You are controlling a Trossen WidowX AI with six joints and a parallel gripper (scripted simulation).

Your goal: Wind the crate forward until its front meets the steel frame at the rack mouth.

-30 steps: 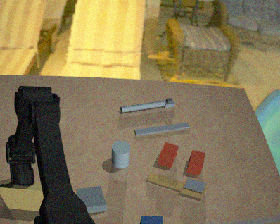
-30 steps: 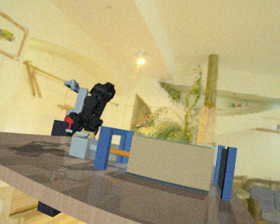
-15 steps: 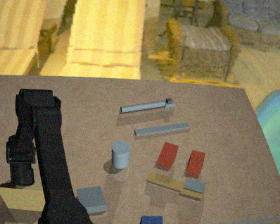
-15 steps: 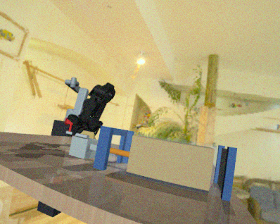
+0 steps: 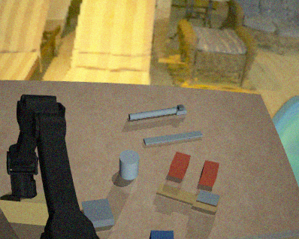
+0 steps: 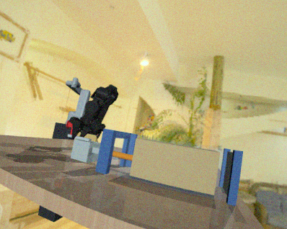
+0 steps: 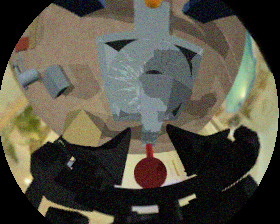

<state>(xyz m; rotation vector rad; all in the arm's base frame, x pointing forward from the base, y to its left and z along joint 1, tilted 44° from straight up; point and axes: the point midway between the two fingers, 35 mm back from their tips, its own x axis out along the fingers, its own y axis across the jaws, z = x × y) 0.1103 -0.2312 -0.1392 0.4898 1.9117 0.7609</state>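
My gripper tip is 2 cm below the winch handle. From my gripper tip the other things lie so: grey winch 5 cm ahead, 1 cm to the right, 5 cm below; then blue frame 22 cm ahead, 1 cm to the right, 2 cm above; then red spool-shaped piece 3 cm behind, 5 cm above.
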